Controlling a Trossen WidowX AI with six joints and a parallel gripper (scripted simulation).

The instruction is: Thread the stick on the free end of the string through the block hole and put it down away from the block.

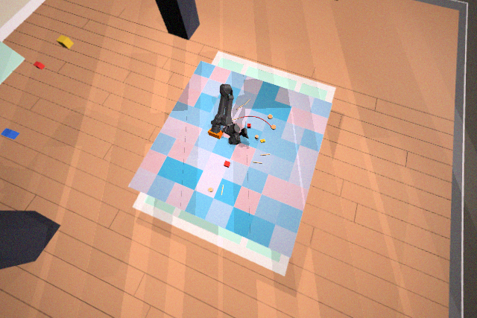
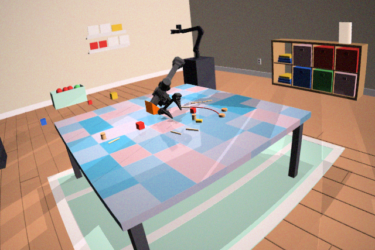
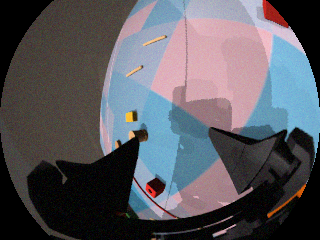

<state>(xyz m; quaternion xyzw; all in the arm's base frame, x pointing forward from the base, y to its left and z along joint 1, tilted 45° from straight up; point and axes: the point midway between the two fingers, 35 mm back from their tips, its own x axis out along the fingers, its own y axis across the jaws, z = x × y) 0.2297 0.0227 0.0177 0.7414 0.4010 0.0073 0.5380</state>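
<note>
Right now my gripper tip is 13 cm short of the yellow piece, 7 cm to the right of it and 3 cm above it.
</note>
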